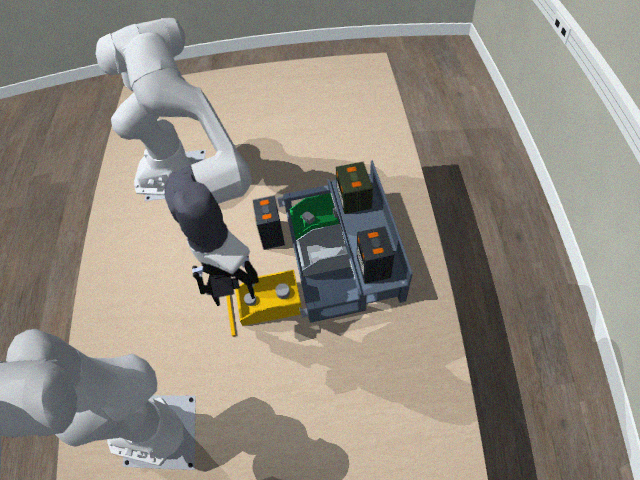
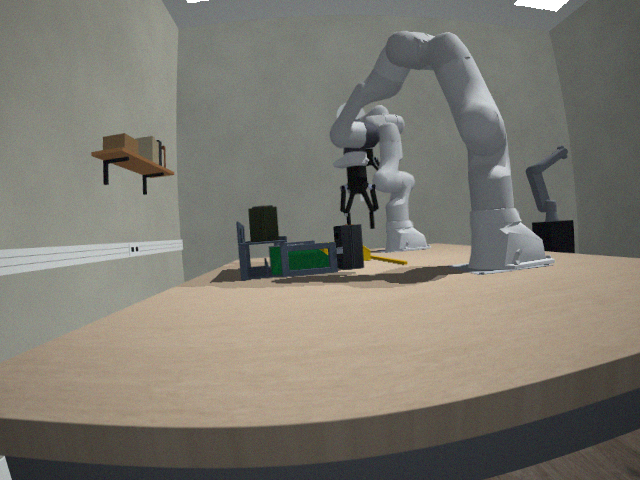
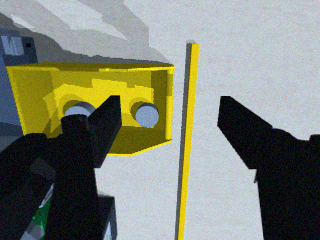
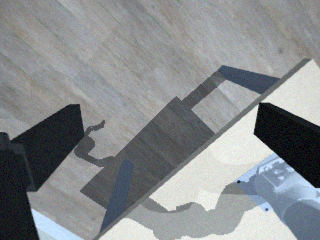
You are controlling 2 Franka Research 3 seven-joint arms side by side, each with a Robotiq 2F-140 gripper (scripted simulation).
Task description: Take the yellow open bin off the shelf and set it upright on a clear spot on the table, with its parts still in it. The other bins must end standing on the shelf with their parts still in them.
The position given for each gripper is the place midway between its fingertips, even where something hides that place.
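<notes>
You'd see the left gripper (image 2: 361, 229) here, and it's the same left gripper (image 1: 235, 297) and left gripper (image 3: 169, 110) in those images too. The right gripper (image 4: 169, 119) is visible as well. There's a blue-grey shelf (image 1: 328, 290), though in image 4 the shelf is out of frame. A green bin (image 1: 321, 206) is here too, and that green bin is also out of frame in image 4. As for the yellow bin (image 1: 264, 291), you can also find the yellow bin (image 3: 42, 97) there.
</notes>
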